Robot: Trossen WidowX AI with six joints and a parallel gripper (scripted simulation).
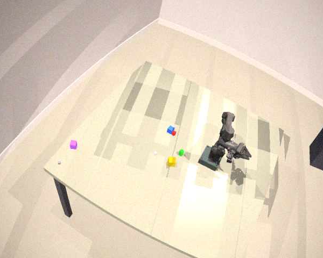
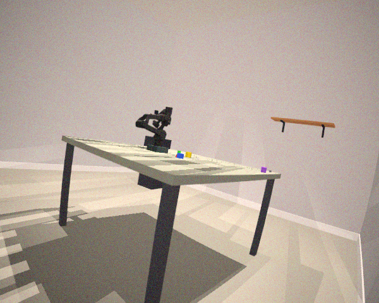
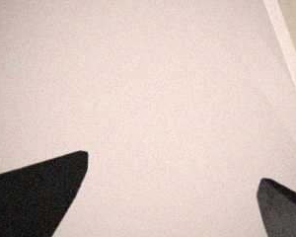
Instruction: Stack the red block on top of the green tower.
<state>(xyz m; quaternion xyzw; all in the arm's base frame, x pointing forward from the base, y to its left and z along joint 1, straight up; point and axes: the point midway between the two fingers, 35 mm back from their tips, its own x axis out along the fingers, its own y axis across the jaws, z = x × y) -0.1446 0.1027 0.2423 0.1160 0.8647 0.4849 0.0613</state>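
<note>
The red block is 47 cm ahead of my gripper tip, 22 cm to the right of it and 28 cm below it. Also, from my gripper tip: yellow block (42 cm ahead, 1 cm to the left, 27 cm below); blue block (50 cm ahead, 24 cm to the right, 27 cm below); purple block (101 cm ahead, 16 cm to the left, 27 cm below).
</note>
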